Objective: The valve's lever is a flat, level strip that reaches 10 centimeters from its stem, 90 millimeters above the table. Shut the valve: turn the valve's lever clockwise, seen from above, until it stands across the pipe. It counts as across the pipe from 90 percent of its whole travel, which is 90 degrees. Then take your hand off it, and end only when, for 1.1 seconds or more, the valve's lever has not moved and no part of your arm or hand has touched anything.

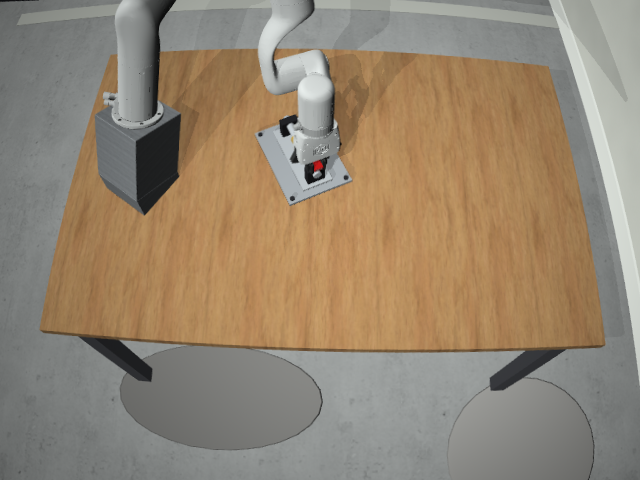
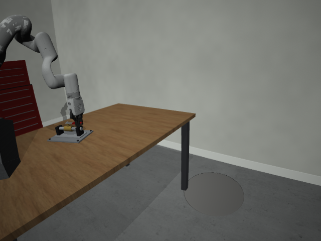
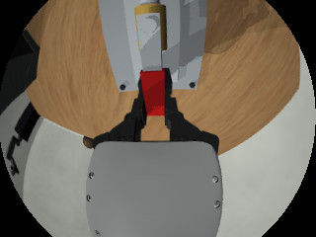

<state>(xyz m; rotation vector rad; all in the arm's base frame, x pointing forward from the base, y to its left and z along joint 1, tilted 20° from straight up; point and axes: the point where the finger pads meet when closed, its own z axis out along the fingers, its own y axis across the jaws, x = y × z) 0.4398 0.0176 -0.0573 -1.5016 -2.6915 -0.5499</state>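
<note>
Right now my hand is 4 cm to the right of the valve lever and 3 cm past it.
</note>
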